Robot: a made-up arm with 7 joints.
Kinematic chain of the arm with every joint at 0, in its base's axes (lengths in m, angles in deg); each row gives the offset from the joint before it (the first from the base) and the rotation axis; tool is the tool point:
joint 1: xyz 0 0 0.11 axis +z
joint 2: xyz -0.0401 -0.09 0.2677 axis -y
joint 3: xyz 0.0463 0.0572 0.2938 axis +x
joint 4: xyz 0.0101 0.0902 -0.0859 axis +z
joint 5: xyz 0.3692 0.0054 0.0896 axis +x
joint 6: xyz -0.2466 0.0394 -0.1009 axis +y
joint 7: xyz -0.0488 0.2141 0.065 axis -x
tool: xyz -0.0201 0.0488 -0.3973
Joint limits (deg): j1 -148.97..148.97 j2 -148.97..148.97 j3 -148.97..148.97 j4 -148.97..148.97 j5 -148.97..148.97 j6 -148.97..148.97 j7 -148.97..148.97
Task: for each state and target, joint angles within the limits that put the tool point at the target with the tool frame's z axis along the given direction. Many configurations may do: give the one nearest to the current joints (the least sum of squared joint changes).
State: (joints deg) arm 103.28 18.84 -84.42 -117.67 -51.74 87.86 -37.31
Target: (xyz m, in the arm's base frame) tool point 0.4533 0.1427 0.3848 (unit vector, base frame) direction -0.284 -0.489 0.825
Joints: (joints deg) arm 91.86 13.49 -74.05 -110.95 -73.57 77.90 -30.60
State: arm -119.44 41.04 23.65 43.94 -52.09 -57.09 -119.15
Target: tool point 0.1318 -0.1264 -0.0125 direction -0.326 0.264 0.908
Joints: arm -125.04 20.78 -17.36 34.58 -45.60 -98.38 -82.49
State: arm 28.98 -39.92 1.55 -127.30 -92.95 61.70 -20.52
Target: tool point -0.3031 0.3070 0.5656 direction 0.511 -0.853 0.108
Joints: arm 31.90 -52.00 3.32 -122.52 -133.82 74.30 -23.10
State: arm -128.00 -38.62 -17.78 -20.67 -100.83 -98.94 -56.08
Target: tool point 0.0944 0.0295 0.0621 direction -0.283 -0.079 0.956
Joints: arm -125.21 -13.00 30.06 -3.20 -109.03 -64.09 -89.26
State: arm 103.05 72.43 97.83 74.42 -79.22 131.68 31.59
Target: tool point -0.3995 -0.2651 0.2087 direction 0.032 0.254 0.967
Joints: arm 74.31 97.38 41.60 44.19 -78.72 148.97 8.19
